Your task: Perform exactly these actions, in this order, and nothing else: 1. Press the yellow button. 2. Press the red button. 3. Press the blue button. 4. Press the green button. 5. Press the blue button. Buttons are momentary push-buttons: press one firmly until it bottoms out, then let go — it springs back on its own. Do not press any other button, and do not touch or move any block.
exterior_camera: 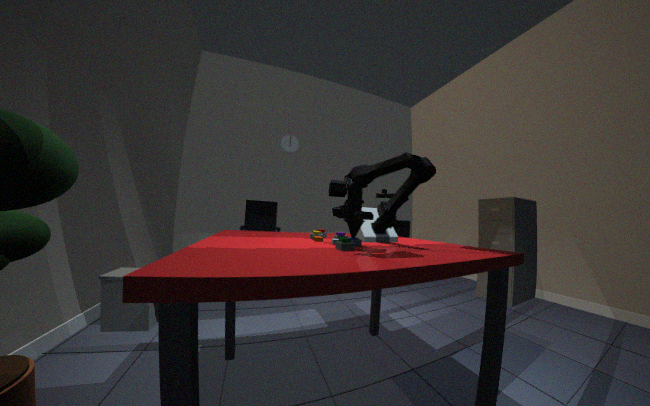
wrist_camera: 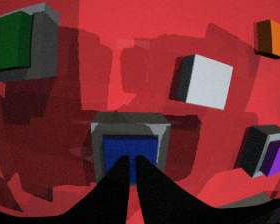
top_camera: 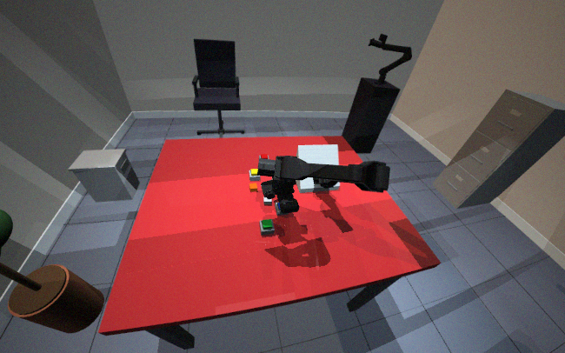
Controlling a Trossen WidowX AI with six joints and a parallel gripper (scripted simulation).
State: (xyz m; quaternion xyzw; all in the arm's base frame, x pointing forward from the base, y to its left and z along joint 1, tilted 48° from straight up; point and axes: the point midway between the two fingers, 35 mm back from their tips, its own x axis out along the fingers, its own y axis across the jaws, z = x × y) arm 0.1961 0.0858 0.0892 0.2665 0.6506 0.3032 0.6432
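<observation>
The blue button lies 1 cm below my gripper tip. The rest, counted from my gripper tip: green button: 8 cm to the left, 7 cm ahead; purple button: 15 cm to the right, 1 cm behind; white block: 5 cm to the right, 5 cm ahead, 2 cm below.
</observation>
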